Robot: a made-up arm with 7 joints.
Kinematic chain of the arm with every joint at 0, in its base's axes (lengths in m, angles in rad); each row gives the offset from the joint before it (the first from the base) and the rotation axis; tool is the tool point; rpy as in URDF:
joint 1: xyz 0 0 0.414 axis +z
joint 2: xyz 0 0 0 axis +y
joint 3: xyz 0 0 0.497 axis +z
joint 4: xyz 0.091 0 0 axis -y
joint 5: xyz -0.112 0 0.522 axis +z
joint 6: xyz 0 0 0 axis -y
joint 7: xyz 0.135 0 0 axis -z
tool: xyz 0 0 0 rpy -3.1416 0 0
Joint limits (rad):
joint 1: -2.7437..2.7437
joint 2: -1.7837..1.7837
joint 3: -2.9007..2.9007
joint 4: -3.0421..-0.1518
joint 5: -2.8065..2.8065
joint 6: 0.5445..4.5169
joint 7: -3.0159..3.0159
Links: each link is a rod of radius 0.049 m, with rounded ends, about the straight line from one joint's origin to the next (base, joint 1, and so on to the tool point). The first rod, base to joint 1, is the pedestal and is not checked.
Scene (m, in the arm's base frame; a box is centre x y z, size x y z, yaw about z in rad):
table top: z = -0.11
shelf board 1: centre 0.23 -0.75 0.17 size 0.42 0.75 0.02 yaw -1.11
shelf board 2: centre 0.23 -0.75 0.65 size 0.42 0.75 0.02 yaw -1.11
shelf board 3: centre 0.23 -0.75 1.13 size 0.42 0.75 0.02 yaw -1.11
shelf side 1: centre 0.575 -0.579 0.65 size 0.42 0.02 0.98 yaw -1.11
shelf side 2: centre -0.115 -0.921 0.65 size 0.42 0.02 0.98 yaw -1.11
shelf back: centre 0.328 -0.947 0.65 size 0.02 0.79 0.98 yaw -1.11
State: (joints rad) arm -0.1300 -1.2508 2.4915 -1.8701 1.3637 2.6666 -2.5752
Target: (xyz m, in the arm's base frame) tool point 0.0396 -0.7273 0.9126
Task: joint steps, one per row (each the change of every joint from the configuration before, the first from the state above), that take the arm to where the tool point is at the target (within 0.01 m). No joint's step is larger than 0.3 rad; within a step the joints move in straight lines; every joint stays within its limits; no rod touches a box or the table.
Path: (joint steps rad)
1: 0.2659 0.1945 0.0511 -0.0285 0.0102 0.0644 0.0000
2: 0.2660 0.1945 0.0512 -0.0284 0.0102 0.0644 0.0000
3: 0.2659 0.1945 0.0511 -0.0285 0.0102 0.0644 0.0000
4: 0.2659 0.1944 0.0512 -0.0285 0.0102 0.0643 0.0000
5: 0.2660 0.1945 0.0512 -0.0284 0.0102 0.0644 0.0000
6: 0.2659 0.1945 0.0511 -0.0285 0.0101 0.0644 0.0000
7: 0.2659 0.1945 0.0511 -0.0284 0.0102 0.0644 0.0000
8: 0.2660 0.1945 0.0512 -0.0285 0.0102 0.0644 0.0000
9: 0.0104 -0.2209 0.0000 0.2095 -0.0747 -0.1021 0.0000
10: 0.0104 -0.2210 0.0000 0.2095 -0.0748 -0.1020 0.0000

